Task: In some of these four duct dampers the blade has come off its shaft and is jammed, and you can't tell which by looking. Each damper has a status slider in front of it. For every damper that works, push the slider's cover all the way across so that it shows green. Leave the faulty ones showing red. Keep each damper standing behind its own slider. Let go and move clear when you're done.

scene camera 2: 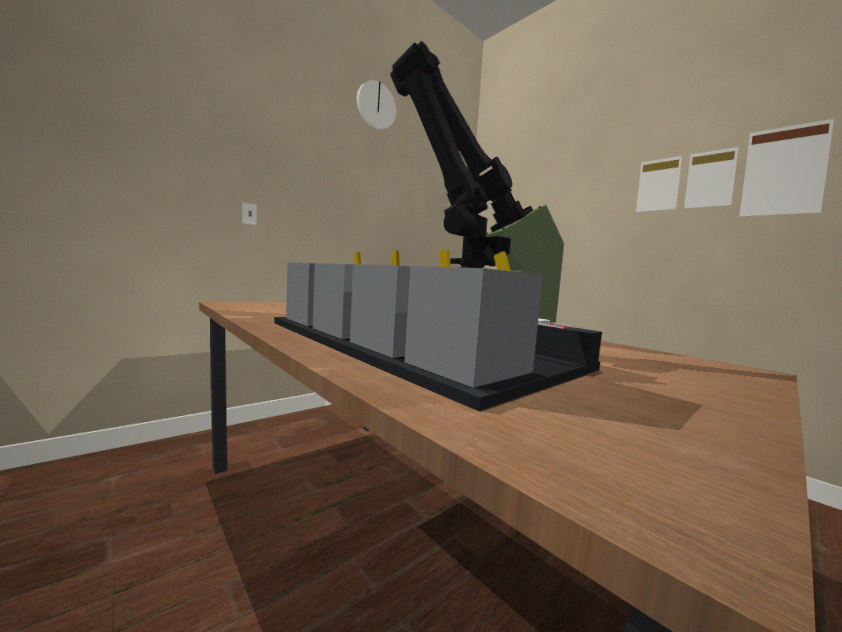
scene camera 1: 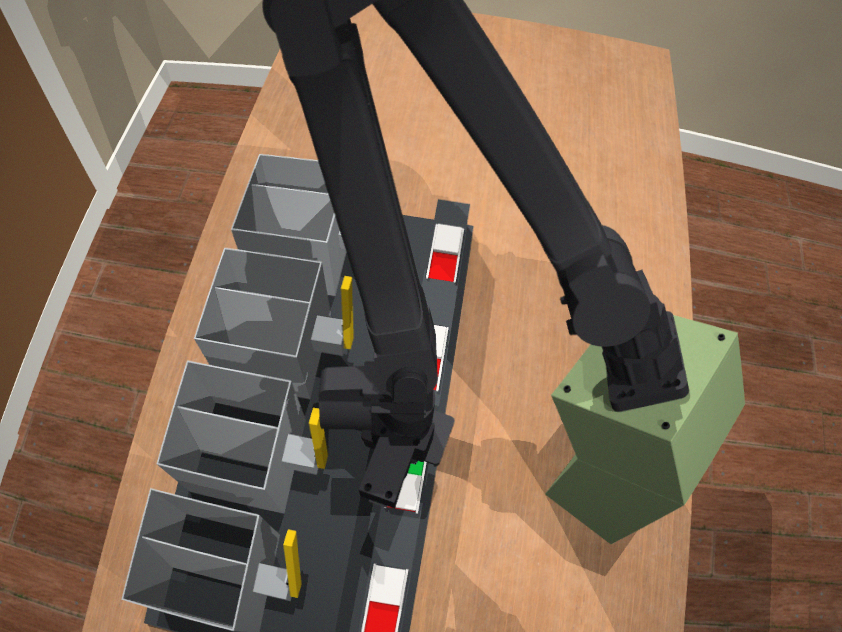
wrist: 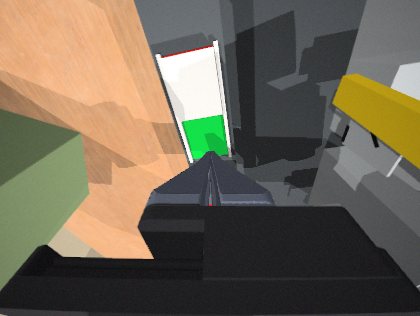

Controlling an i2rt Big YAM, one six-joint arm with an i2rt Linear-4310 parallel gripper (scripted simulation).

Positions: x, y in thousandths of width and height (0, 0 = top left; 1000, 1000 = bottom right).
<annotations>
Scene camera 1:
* gripper: 484, 713
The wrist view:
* gripper: 501, 498
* white slider cover: 458, 252
</annotations>
